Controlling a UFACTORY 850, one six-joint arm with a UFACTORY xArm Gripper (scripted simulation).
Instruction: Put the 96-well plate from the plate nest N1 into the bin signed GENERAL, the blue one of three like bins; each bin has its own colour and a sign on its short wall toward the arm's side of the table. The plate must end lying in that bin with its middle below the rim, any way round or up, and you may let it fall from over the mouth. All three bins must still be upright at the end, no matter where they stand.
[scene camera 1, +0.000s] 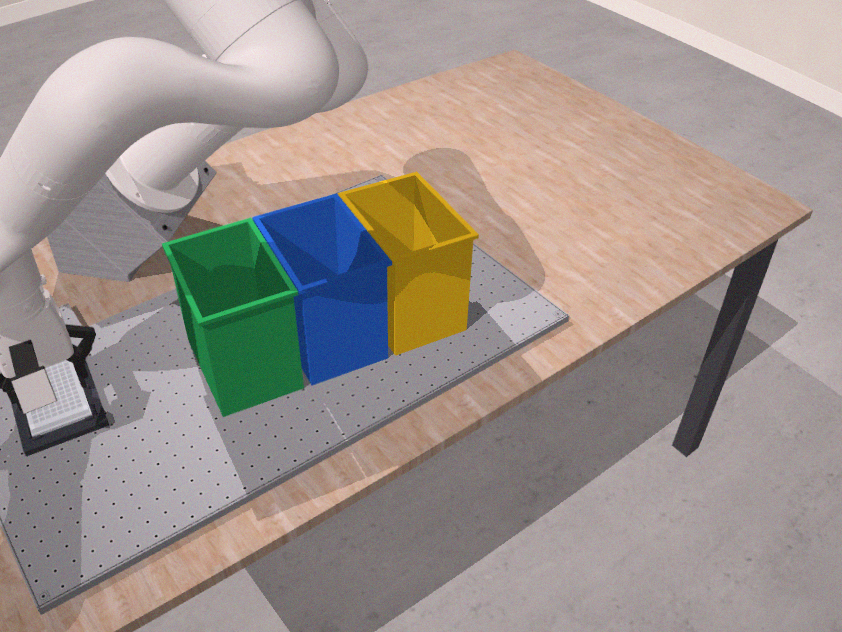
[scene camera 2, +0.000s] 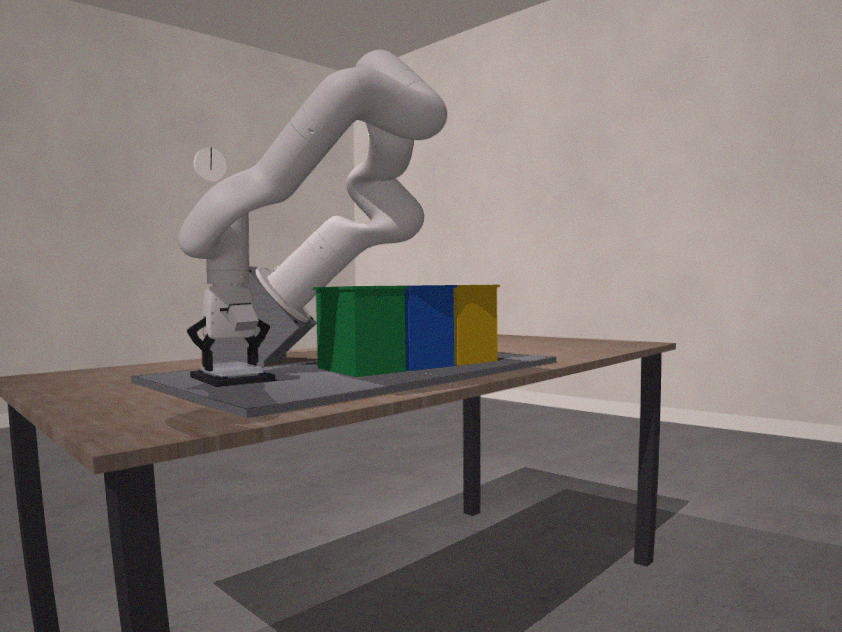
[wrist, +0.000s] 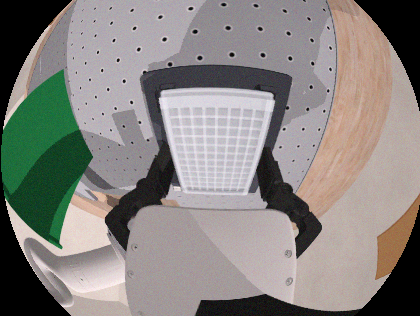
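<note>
In scene camera 1 I see my gripper (scene camera 1: 51, 392) and a white 96-well plate (scene camera 1: 72, 406). A blue bin (scene camera 1: 342, 321) is visible there as well, along with a green bin (scene camera 1: 249, 354) and a yellow bin (scene camera 1: 428, 289). Scene camera 2 also shows me the blue bin (scene camera 2: 429, 309) and the green bin (scene camera 2: 360, 329). In the wrist view I see the white 96-well plate (wrist: 229, 170).
</note>
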